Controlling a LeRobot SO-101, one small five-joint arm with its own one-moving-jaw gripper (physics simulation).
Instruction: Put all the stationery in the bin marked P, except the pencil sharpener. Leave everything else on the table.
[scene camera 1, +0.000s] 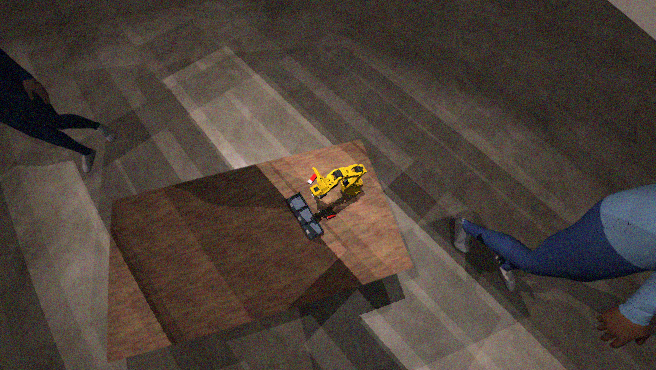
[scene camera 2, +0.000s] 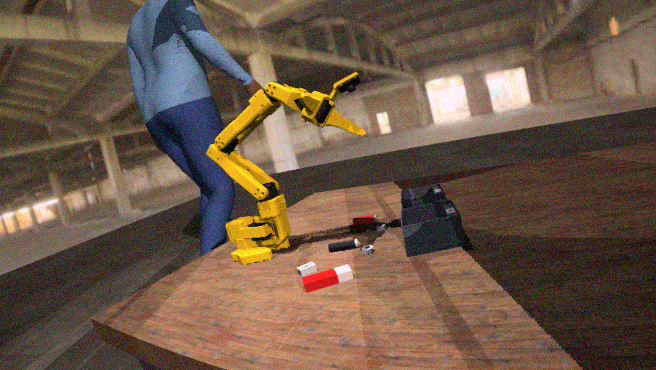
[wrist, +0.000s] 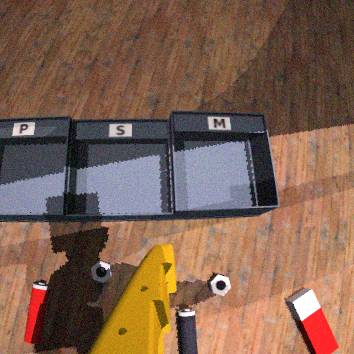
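Seen in the pictures: hand, tool point: (scene camera 2: 362, 132) (wrist: 173, 261); arm's base, link origin: (scene camera 1: 348, 188) (scene camera 2: 270, 252).
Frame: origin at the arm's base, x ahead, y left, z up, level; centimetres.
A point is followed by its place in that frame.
A red and white eraser block (scene camera 1: 312, 178) {x 18.4, y -11.1, z 1.3 cm} (scene camera 2: 327, 279) {x 19.1, y -12.0, z 1.0 cm} (wrist: 316, 322) {x 18.7, y -11.0, z 1.3 cm} lies on the table. A small pale pencil sharpener (scene camera 2: 306, 269) {x 13.8, y -8.7, z 0.9 cm} lies close behind it in scene camera 2; it does not show in the wrist view. Bin P (wrist: 50, 129) {x 29.5, y 15.9, z 3.5 cm} is the left one of three joined dark bins; no object shows in its visible part. My gripper (scene camera 1: 315, 186) {x 21.4, y 4.9, z 17.8 cm} (scene camera 2: 345, 122) (wrist: 162, 255) is open and empty, high above the table on the near side of the bins. One jaw shows in the wrist view; the moving jaw is out of that picture.
Bin S (wrist: 145, 129) {x 31.9, y 8.1, z 2.8 cm} and bin M (wrist: 245, 123) {x 34.2, y -0.2, z 4.2 cm} stand right of bin P. A black cylinder (scene camera 2: 341, 245) {x 15.6, y -0.2, z 1.0 cm} (wrist: 187, 332) {x 16.3, y 0.7, z 1.4 cm}, a red cylinder (scene camera 1: 331, 217) {x 14.6, y 14.0, z 1.2 cm} (scene camera 2: 365, 220) {x 15.0, y 12.5, z 0.8 cm} (wrist: 36, 312) {x 14.8, y 12.9, z 1.4 cm} and two hex nuts, one right (scene camera 2: 368, 249) {x 21.0, y -2.0, z 0.8 cm} (wrist: 220, 284) {x 20.7, y -1.3, z 0.9 cm} and one left (scene camera 2: 381, 227) {x 19.8, y 8.0, z 0.6 cm} (wrist: 101, 271) {x 19.5, y 8.7, z 0.9 cm}, lie before the bins.
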